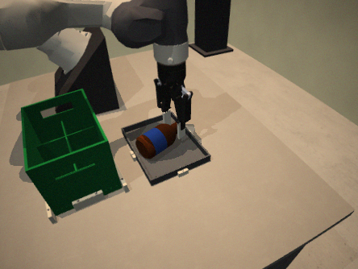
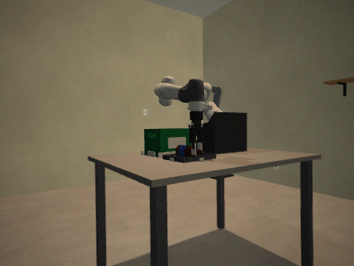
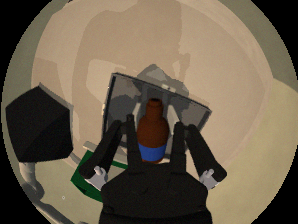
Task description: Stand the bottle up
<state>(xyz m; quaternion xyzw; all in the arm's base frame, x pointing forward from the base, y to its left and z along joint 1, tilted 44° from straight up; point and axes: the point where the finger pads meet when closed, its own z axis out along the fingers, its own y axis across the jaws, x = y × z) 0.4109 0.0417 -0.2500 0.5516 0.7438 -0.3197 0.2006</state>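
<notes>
The bottle lies 20 mm ahead of my hand, 50 mm to the right of it and 20 mm below it. The rest, counted from my hand: green crate 20 mm behind, 310 mm to the right, 20 mm above; then dark tray 20 mm ahead, 50 mm to the right, 50 mm below.
</notes>
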